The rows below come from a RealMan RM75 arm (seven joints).
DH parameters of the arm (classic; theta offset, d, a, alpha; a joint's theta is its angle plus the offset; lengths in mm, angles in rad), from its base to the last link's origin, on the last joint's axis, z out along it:
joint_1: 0 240.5 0 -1.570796
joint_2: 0 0 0 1.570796
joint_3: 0 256 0 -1.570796
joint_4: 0 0 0 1.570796
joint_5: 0 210 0 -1.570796
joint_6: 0 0 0 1.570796
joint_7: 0 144 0 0
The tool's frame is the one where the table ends.
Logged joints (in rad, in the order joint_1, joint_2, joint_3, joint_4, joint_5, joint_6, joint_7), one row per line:
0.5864 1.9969 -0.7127 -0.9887 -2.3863 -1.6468 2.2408
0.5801 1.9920 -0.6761 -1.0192 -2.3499 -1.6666 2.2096
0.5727 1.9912 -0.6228 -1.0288 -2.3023 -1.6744 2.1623
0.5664 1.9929 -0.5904 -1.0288 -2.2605 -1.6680 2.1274
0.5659 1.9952 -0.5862 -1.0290 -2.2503 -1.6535 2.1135
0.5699 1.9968 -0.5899 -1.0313 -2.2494 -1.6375 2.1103
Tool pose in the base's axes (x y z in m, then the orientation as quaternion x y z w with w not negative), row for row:
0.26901 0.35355 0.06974 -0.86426 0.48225 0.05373 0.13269
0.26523 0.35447 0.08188 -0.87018 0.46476 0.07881 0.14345
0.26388 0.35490 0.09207 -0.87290 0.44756 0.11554 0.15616
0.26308 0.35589 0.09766 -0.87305 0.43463 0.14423 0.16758
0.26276 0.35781 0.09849 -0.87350 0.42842 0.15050 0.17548
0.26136 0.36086 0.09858 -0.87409 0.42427 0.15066 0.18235
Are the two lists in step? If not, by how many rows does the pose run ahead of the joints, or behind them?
They are in step.
